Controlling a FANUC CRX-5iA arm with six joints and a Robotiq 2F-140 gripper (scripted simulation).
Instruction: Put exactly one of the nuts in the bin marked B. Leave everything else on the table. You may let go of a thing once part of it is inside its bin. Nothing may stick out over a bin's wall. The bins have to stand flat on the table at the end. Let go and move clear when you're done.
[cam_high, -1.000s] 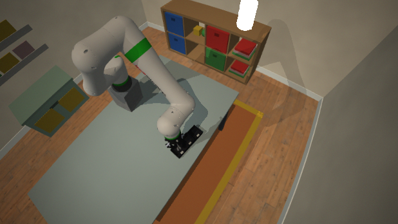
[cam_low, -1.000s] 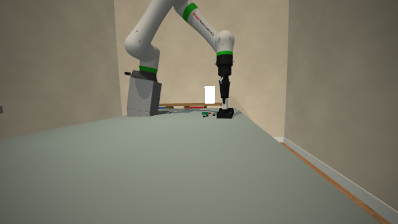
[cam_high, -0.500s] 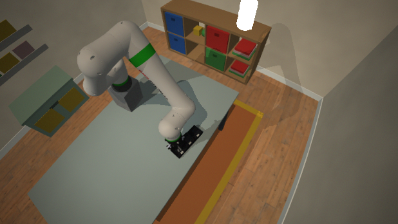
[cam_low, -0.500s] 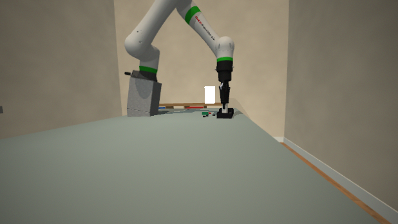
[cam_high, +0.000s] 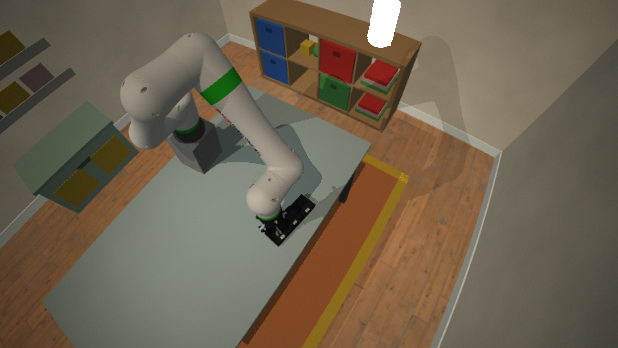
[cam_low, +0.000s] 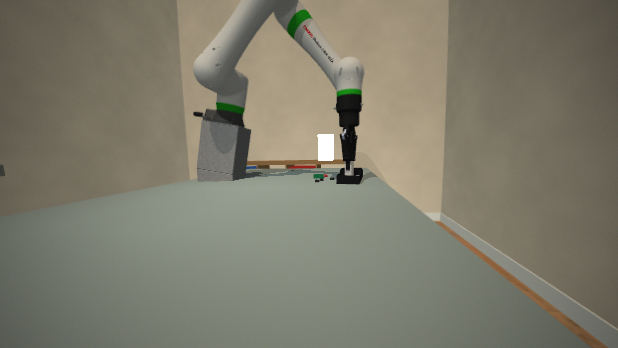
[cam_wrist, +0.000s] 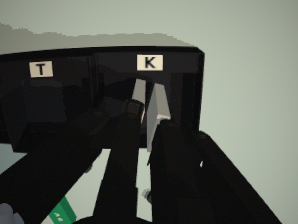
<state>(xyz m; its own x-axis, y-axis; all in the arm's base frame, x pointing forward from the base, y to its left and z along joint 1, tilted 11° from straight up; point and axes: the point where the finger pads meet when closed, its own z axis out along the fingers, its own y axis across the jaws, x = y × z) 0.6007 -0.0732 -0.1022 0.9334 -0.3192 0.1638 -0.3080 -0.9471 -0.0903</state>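
My hand is 19 cm to the right of the small red part, 13 cm past it and 5 cm above it. From my hand the other things lie so: green part (13 cm behind, 12 cm to the left, 4 cm below).
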